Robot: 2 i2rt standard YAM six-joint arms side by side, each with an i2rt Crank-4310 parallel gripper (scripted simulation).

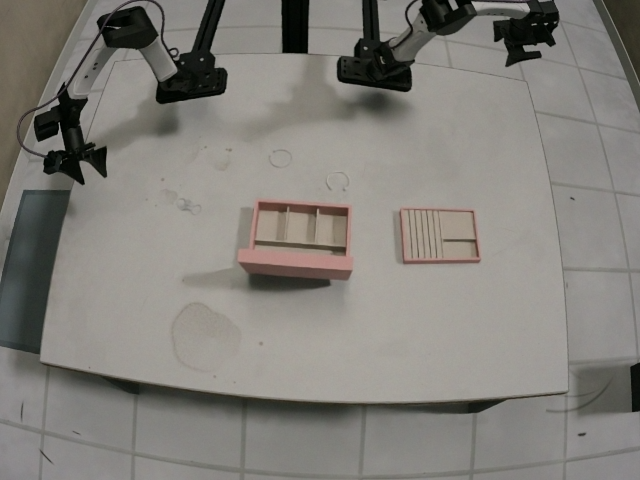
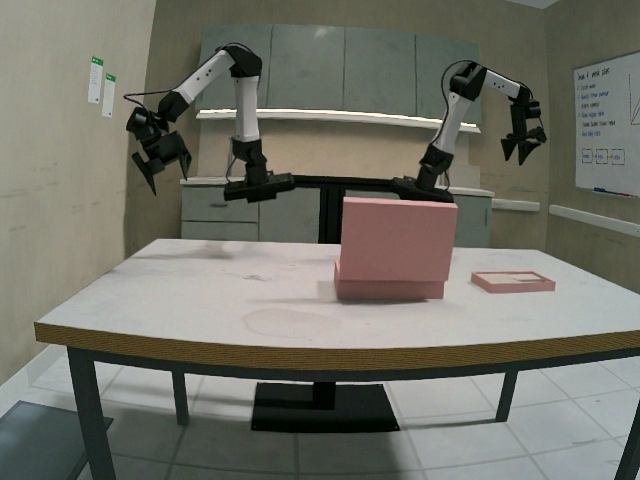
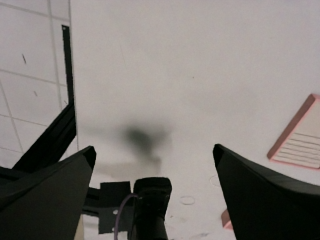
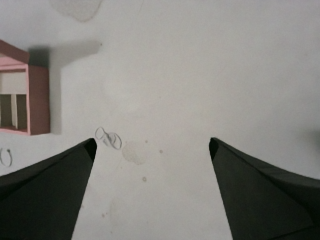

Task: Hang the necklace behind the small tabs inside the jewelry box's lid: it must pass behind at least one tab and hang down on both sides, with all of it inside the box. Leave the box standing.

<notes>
In view: my left gripper (image 1: 501, 54), my right gripper (image 2: 170, 187) and a pink jewelry box (image 2: 393, 244).
My left gripper also shows in image 2 (image 2: 513, 163) and in image 3 (image 3: 154, 147). My right gripper is seen too in image 1 (image 1: 94, 181) and in image 4 (image 4: 153, 140).
</notes>
